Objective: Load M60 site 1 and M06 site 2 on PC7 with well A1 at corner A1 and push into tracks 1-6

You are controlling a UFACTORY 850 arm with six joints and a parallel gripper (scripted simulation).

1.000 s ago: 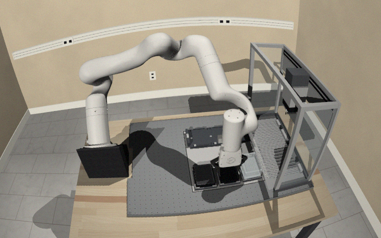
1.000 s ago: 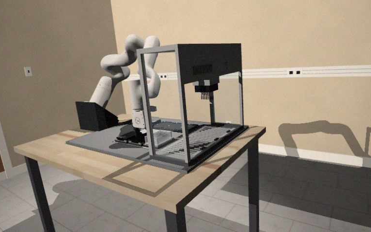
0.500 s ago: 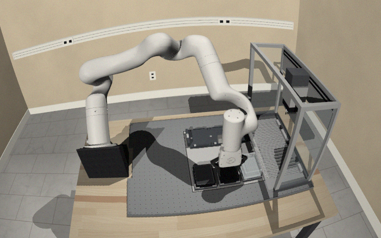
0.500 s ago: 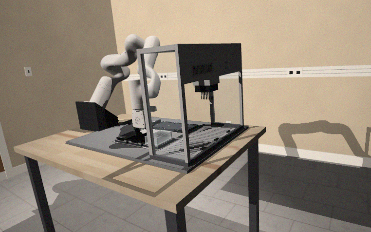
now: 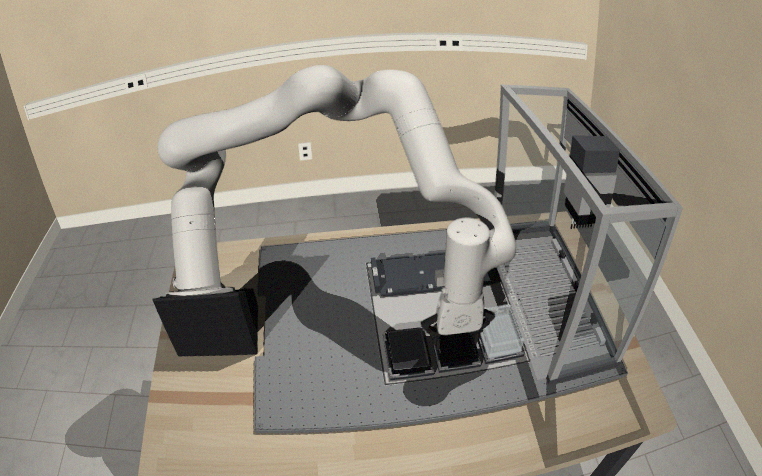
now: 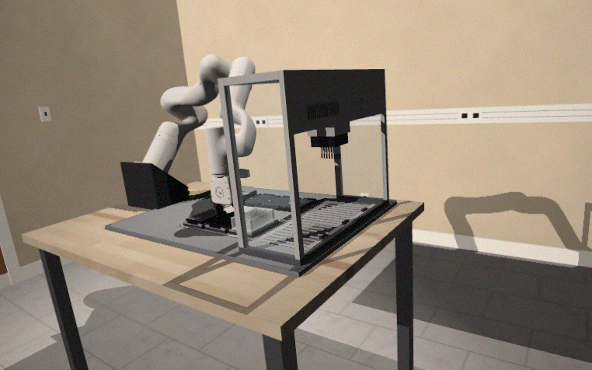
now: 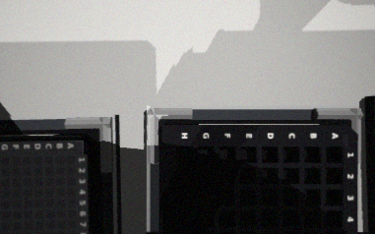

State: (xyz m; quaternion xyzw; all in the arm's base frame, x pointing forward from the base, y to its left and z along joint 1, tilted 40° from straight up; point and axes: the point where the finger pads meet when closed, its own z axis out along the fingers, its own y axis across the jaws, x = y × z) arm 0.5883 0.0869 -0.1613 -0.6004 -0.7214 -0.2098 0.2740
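The nest S2 is 20 mm below my hand. The rest, counted from my hand: nest S1 (110 mm behind, 20 mm to the right, 20 mm below); then clear deep-well block M09 (110 mm ahead, 20 mm to the left); then plate carrier PC7 (30 mm behind, 260 mm to the left, 10 mm below).
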